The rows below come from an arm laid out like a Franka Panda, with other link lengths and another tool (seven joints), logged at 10 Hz.
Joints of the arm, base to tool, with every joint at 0 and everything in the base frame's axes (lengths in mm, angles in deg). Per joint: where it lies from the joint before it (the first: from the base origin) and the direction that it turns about. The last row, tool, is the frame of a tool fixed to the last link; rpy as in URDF.
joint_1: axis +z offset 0 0 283.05
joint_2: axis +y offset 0 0 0
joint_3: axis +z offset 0 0 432.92
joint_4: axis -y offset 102.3 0 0
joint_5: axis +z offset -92.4 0 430.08
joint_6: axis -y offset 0 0 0
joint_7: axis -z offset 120.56 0 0
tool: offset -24 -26 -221.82 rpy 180 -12.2 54.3
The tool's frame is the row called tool.
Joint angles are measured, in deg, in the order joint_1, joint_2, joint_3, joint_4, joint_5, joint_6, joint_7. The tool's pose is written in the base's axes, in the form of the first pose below.
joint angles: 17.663 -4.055 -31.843 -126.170 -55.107 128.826 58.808
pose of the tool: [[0.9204, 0.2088, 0.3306, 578.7], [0.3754, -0.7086, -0.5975, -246.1], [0.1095, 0.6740, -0.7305, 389.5], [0, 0, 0, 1]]
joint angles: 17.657 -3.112 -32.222 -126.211 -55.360 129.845 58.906
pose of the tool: [[0.9184, 0.2160, 0.3315, 582.1], [0.3815, -0.7054, -0.5973, -247.6], [0.1048, 0.6751, -0.7303, 382.1], [0, 0, 0, 1]]
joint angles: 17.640 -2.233 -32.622 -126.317 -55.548 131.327 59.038
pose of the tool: [[0.9143, 0.2218, 0.3390, 586.3], [0.3907, -0.7042, -0.5928, -248.2], [0.1073, 0.6745, -0.7305, 374.8], [0, 0, 0, 1]]
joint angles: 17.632 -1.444 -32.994 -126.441 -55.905 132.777 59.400
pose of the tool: [[0.9101, 0.2251, 0.3480, 590.2], [0.3991, -0.7023, -0.5895, -248.7], [0.1117, 0.6753, -0.7290, 368.1], [0, 0, 0, 1]]
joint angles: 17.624 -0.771 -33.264 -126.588 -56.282 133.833 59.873
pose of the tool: [[0.9077, 0.2269, 0.3531, 592.8], [0.4040, -0.7005, -0.5883, -248.9], [0.1139, 0.6766, -0.7275, 361.9], [0, 0, 0, 1]]
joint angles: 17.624 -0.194 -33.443 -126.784 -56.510 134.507 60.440
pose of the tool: [[0.9077, 0.2263, 0.3535, 594.0], [0.4038, -0.7006, -0.5883, -248.6], [0.1145, 0.6767, -0.7273, 355.6], [0, 0, 0, 1]]
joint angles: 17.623 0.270 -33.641 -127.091 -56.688 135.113 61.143
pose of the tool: [[0.9089, 0.2227, 0.3525, 593.9], [0.4003, -0.7028, -0.5880, -248.5], [0.1168, 0.6756, -0.7280, 349.1], [0, 0, 0, 1]]
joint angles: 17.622 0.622 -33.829 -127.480 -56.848 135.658 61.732
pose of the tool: [[0.9100, 0.2206, 0.3509, 592.9], [0.3974, -0.7053, -0.5871, -248.3], [0.1180, 0.6738, -0.7295, 342.7], [0, 0, 0, 1]]
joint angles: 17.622 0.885 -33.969 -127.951 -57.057 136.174 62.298
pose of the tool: [[0.9107, 0.2199, 0.3496, 591.3], [0.3956, -0.7075, -0.5857, -247.6], [0.1185, 0.6717, -0.7313, 336.4], [0, 0, 0, 1]]
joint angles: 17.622 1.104 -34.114 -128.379 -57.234 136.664 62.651
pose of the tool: [[0.9108, 0.2214, 0.3485, 589.8], [0.3957, -0.7091, -0.5836, -247.1], [0.1179, 0.6695, -0.7334, 330.9], [0, 0, 0, 1]]
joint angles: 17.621 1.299 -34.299 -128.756 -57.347 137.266 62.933
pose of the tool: [[0.9103, 0.2221, 0.3493, 588.8], [0.3963, -0.7114, -0.5804, -246.8], [0.1196, 0.6668, -0.7356, 326.2], [0, 0, 0, 1]]
